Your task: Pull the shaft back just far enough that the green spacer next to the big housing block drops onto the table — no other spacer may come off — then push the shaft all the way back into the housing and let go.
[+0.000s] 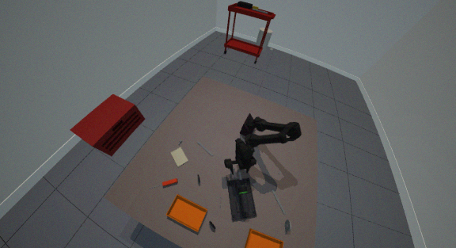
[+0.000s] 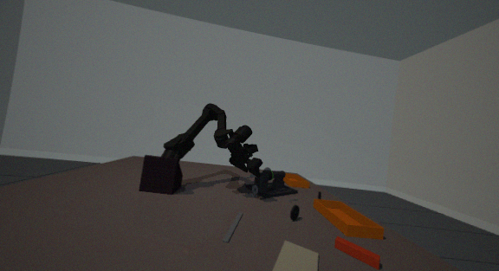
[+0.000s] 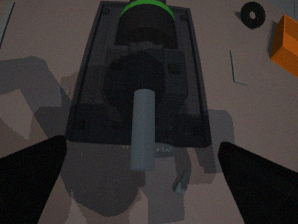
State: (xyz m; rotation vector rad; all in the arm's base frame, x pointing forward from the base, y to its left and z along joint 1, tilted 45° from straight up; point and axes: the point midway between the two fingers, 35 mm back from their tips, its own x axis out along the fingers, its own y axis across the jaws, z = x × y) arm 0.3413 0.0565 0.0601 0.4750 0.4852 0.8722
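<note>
My gripper tip is now 5 cm short of the pale grey shaft, 4 cm to the right of it and 1 cm above it. Round my gripper tip: green spacer (9 cm ahead, 7 cm to the left, 1 cm below); beige card (41 cm to the right, 10 cm ahead, 8 cm below).
</note>
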